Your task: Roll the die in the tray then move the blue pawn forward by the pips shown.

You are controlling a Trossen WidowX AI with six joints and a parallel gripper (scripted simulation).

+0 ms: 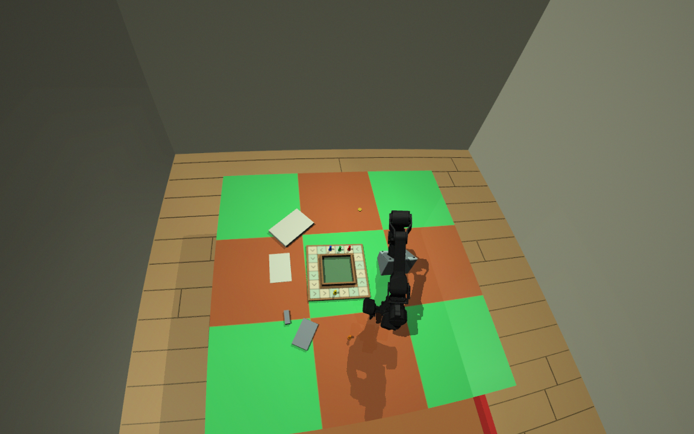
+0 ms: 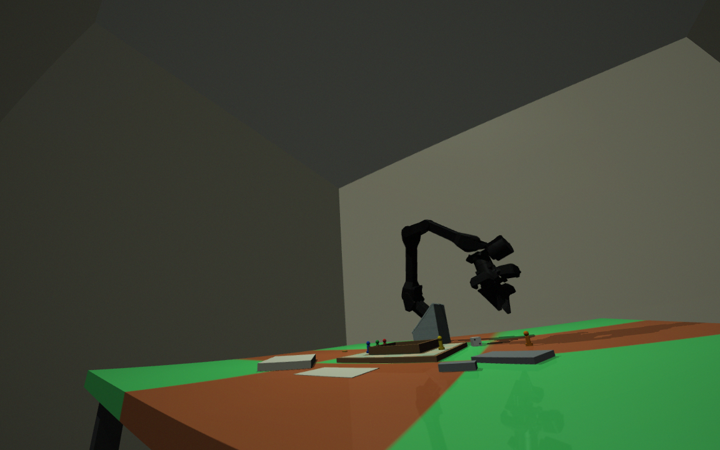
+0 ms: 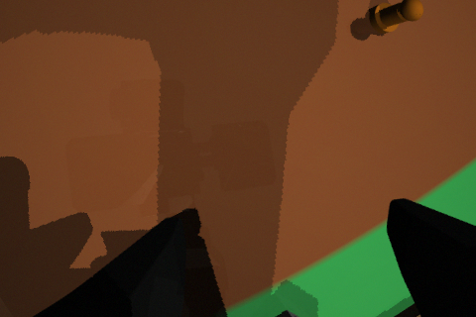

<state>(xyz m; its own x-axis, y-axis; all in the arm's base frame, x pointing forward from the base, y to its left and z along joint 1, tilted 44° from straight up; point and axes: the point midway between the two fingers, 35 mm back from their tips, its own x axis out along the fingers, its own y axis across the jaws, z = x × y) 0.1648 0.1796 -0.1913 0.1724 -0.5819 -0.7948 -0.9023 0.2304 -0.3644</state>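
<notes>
The die is 20 mm behind my gripper tip, 100 mm to the right of it and 70 mm below it. Also, from my gripper tip: grey slab 290 mm ahead, 30 mm to the right, 80 mm below; then orange pawn 110 mm ahead, 30 mm to the left, 70 mm below; then yellow pawn 130 mm ahead, 180 mm to the right, 60 mm below.
</notes>
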